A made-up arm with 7 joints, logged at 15 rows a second.
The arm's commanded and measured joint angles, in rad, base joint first. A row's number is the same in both.
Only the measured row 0 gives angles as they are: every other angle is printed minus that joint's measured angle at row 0.
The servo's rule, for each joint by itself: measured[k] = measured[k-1] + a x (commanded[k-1-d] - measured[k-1]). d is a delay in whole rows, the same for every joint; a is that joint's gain. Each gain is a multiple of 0.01, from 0.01 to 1. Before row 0 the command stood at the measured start. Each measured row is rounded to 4 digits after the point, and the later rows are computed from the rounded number. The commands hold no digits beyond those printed.
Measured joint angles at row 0:
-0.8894, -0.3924, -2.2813, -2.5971, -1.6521, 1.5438, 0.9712
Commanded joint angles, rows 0 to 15:
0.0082, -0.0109, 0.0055, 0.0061, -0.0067, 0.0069, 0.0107
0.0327, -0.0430, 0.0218, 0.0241, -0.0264, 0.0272, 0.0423
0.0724, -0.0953, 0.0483, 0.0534, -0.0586, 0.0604, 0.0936
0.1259, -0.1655, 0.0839, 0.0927, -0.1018, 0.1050, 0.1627
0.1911, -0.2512, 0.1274, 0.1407, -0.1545, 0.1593, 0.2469
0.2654, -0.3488, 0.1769, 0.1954, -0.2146, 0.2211, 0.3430
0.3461, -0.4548, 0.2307, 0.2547, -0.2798, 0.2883, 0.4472
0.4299, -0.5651, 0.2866, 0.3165, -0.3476, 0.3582, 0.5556
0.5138, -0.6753, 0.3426, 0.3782, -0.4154, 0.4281, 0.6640
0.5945, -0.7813, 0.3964, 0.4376, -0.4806, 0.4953, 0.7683
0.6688, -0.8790, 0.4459, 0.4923, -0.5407, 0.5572, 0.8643
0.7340, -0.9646, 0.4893, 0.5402, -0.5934, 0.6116, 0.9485
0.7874, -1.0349, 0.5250, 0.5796, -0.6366, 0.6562, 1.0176
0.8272, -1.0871, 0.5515, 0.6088, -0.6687, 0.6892, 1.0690
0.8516, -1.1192, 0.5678, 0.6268, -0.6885, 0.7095, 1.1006
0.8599, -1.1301, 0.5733, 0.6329, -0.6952, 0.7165, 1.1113
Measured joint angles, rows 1 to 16:
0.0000, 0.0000, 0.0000, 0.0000, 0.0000, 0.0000, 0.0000
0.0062, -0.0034, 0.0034, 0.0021, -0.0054, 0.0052, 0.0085
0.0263, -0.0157, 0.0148, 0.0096, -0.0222, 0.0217, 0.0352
0.0613, -0.0404, 0.0356, 0.0245, -0.0513, 0.0507, 0.0813
0.1104, -0.0792, 0.0655, 0.0477, -0.0917, 0.0914, 0.1456
0.1717, -0.1325, 0.1039, 0.0793, -0.1419, 0.1423, 0.2256
0.2429, -0.1996, 0.1492, 0.1188, -0.2001, 0.2014, 0.3183
0.3213, -0.2787, 0.1997, 0.1650, -0.2639, 0.2666, 0.4201
0.4038, -0.3675, 0.2536, 0.2165, -0.3309, 0.3353, 0.5271
0.4874, -0.4629, 0.3088, 0.2715, -0.3985, 0.4049, 0.6353
0.5688, -0.5616, 0.3631, 0.3280, -0.4642, 0.4727, 0.7404
0.6448, -0.6600, 0.4144, 0.3839, -0.5254, 0.5361, 0.8383
0.7126, -0.7544, 0.4608, 0.4370, -0.5798, 0.5927, 0.9254
0.7694, -0.8414, 0.5006, 0.4855, -0.6252, 0.6403, 0.9982
0.8133, -0.9176, 0.5322, 0.5274, -0.6600, 0.6770, 1.0541
0.8424, -0.9801, 0.5543, 0.5612, -0.6828, 0.7014, 1.0908
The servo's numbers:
d 1
a 0.76 0.31 0.62 0.34 0.80 0.75 0.79

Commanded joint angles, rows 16 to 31:
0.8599, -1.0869, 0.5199, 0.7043, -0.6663, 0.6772, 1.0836
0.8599, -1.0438, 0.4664, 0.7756, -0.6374, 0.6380, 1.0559
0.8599, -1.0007, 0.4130, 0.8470, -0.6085, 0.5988, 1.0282
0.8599, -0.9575, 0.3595, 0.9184, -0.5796, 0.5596, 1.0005
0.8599, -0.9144, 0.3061, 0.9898, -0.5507, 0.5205, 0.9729
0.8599, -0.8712, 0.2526, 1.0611, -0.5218, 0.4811, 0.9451
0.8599, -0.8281, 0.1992, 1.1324, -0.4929, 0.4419, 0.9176
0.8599, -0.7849, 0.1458, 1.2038, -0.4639, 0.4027, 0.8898
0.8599, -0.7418, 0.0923, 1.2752, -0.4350, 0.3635, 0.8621
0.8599, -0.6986, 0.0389, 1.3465, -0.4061, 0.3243, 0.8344
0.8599, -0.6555, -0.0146, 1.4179, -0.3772, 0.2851, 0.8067
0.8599, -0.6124, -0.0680, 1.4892, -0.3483, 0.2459, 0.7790
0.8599, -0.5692, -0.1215, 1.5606, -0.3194, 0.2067, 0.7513
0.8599, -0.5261, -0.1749, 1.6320, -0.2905, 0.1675, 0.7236
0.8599, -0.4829, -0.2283, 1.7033, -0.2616, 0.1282, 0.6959
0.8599, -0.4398, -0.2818, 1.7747, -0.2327, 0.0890, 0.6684
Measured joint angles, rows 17 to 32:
0.8557, -1.0266, 0.5661, 0.5856, -0.6927, 0.7127, 1.1070
0.8589, -1.0453, 0.5375, 0.6260, -0.6716, 0.6861, 1.0885
0.8597, -1.0448, 0.4934, 0.6769, -0.6442, 0.6500, 1.0627
0.8599, -1.0311, 0.4436, 0.7347, -0.6156, 0.6116, 1.0354
0.8599, -1.0083, 0.3915, 0.7972, -0.5868, 0.5726, 1.0078
0.8599, -0.9792, 0.3386, 0.8627, -0.5579, 0.5335, 0.9802
0.8599, -0.9457, 0.2853, 0.9302, -0.5290, 0.4942, 0.9525
0.8599, -0.9092, 0.2319, 0.9989, -0.5001, 0.4550, 0.9249
0.8599, -0.8707, 0.1785, 1.0686, -0.4711, 0.4158, 0.8972
0.8599, -0.8307, 0.1251, 1.1388, -0.4422, 0.3766, 0.8695
0.8599, -0.7897, 0.0717, 1.2094, -0.4133, 0.3374, 0.8418
0.8599, -0.7481, 0.0182, 1.2803, -0.3844, 0.2982, 0.8141
0.8599, -0.7060, -0.0352, 1.3513, -0.3555, 0.2590, 0.7864
0.8599, -0.6636, -0.0887, 1.4225, -0.3266, 0.2198, 0.7587
0.8599, -0.6210, -0.1421, 1.4937, -0.2977, 0.1806, 0.7310
0.8599, -0.5782, -0.1955, 1.5650, -0.2688, 0.1413, 0.7033

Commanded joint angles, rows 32 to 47:
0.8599, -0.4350, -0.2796, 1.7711, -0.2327, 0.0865, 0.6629
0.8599, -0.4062, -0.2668, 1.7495, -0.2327, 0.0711, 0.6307
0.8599, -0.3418, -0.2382, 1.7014, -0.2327, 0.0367, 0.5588
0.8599, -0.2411, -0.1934, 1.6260, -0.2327, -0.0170, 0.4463
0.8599, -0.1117, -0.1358, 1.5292, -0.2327, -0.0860, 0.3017
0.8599, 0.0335, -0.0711, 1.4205, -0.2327, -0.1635, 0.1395
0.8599, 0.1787, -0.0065, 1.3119, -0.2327, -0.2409, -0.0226
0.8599, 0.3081, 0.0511, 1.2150, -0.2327, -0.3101, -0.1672
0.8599, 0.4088, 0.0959, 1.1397, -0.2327, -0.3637, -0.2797
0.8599, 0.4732, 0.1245, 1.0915, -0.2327, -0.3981, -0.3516
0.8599, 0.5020, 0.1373, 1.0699, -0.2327, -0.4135, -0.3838
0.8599, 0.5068, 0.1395, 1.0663, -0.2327, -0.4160, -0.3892
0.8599, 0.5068, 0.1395, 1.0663, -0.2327, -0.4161, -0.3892
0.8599, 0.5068, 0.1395, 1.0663, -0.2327, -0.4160, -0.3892
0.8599, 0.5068, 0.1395, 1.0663, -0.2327, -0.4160, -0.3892
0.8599, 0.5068, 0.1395, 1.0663, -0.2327, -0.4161, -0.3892
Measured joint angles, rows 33 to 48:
0.8599, -0.5353, -0.2490, 1.6363, -0.2399, 0.1021, 0.6757
0.8599, -0.5042, -0.2680, 1.6821, -0.2341, 0.0904, 0.6656
0.8599, -0.4738, -0.2673, 1.7050, -0.2330, 0.0759, 0.6380
0.8599, -0.4329, -0.2493, 1.7038, -0.2328, 0.0465, 0.5754
0.8599, -0.3734, -0.2146, 1.6773, -0.2327, -0.0011, 0.4734
0.8599, -0.2923, -0.1657, 1.6269, -0.2327, -0.0648, 0.3378
0.8599, -0.1913, -0.1070, 1.5567, -0.2327, -0.1388, 0.1811
0.8599, -0.0766, -0.0447, 1.4735, -0.2327, -0.2154, 0.0202
0.8599, 0.0427, 0.0147, 1.3856, -0.2327, -0.2864, -0.1278
0.8599, 0.1562, 0.0650, 1.3020, -0.2327, -0.3444, -0.2478
0.8599, 0.2545, 0.1019, 1.2304, -0.2327, -0.3847, -0.3298
0.8599, 0.3312, 0.1238, 1.1758, -0.2327, -0.4063, -0.3725
0.8599, 0.3856, 0.1335, 1.1386, -0.2327, -0.4136, -0.3857
0.8599, 0.4232, 0.1372, 1.1140, -0.2327, -0.4155, -0.3885
0.8599, 0.4491, 0.1386, 1.0978, -0.2327, -0.4159, -0.3891
0.8599, 0.4670, 0.1392, 1.0871, -0.2327, -0.4160, -0.3892

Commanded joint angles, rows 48 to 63:
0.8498, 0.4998, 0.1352, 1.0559, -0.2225, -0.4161, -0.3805
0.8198, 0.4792, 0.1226, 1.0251, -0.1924, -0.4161, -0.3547
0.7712, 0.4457, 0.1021, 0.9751, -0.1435, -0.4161, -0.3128
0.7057, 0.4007, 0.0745, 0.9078, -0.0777, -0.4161, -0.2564
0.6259, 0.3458, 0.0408, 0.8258, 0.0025, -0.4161, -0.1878
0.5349, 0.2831, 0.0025, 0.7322, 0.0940, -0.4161, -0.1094
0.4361, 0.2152, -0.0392, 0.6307, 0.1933, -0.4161, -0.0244
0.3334, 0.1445, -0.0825, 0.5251, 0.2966, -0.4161, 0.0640
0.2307, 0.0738, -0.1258, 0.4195, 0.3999, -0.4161, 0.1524
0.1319, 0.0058, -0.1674, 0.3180, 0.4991, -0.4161, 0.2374
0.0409, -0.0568, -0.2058, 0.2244, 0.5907, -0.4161, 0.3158
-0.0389, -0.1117, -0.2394, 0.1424, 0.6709, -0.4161, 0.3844
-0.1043, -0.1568, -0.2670, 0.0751, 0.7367, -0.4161, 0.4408
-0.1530, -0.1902, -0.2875, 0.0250, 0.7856, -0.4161, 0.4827
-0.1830, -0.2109, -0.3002, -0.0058, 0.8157, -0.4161, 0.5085
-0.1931, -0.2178, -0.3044, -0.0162, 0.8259, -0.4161, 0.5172
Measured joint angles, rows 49 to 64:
0.8599, 0.4793, 0.1394, 1.0800, -0.2327, -0.4161, -0.3892
0.8522, 0.4857, 0.1368, 1.0718, -0.2245, -0.4161, -0.3823
0.8276, 0.4837, 0.1280, 1.0559, -0.1988, -0.4161, -0.3605
0.7847, 0.4719, 0.1119, 1.0284, -0.1546, -0.4161, -0.3228
0.7247, 0.4498, 0.0887, 0.9874, -0.0931, -0.4161, -0.2703
0.6496, 0.4176, 0.0590, 0.9325, -0.0166, -0.4161, -0.2051
0.5624, 0.3759, 0.0240, 0.8644, 0.0719, -0.4161, -0.1295
0.4664, 0.3261, -0.0152, 0.7849, 0.1690, -0.4161, -0.0465
0.3653, 0.2698, -0.0569, 0.6966, 0.2711, -0.4161, 0.0408
0.2630, 0.2090, -0.0996, 0.6024, 0.3741, -0.4161, 0.1290
0.1634, 0.1460, -0.1416, 0.5057, 0.4741, -0.4161, 0.2146
0.0703, 0.0831, -0.1814, 0.4101, 0.5674, -0.4161, 0.2945
-0.0127, 0.0227, -0.2174, 0.3191, 0.6502, -0.4161, 0.3655
-0.0823, -0.0329, -0.2482, 0.2361, 0.7194, -0.4161, 0.4250
-0.1360, -0.0817, -0.2726, 0.1643, 0.7724, -0.4161, 0.4706
-0.1717, -0.1218, -0.2897, 0.1065, 0.8070, -0.4161, 0.5005

